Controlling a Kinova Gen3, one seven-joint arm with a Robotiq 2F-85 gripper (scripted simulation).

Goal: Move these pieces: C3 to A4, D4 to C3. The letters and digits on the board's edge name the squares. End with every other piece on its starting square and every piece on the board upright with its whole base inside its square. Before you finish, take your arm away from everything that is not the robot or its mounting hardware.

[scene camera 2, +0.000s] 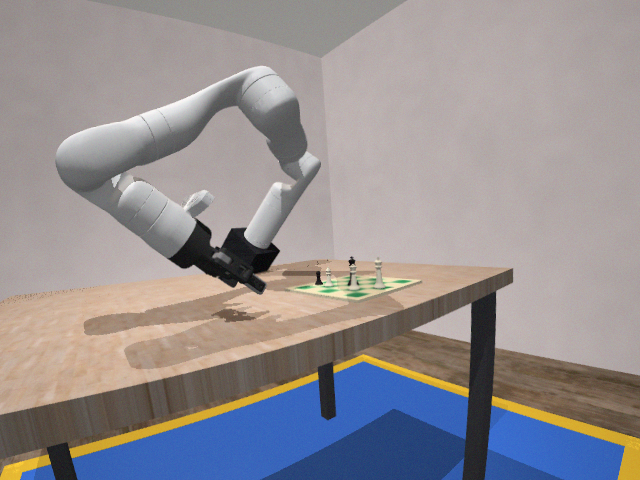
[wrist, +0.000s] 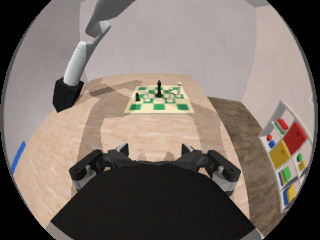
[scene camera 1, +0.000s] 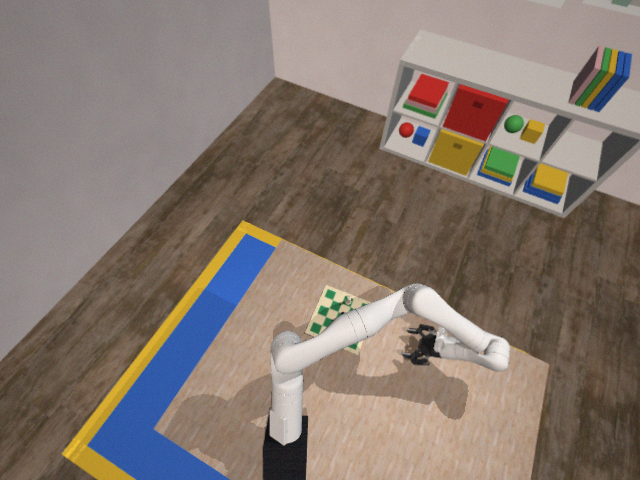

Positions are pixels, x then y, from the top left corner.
Labels:
green-and-cream chessboard: scene camera 2; wrist 157, 106; scene camera 1
same spot on green-and-cream chessboard: point(scene camera 1: 332, 301) = point(scene camera 2: 387, 282)

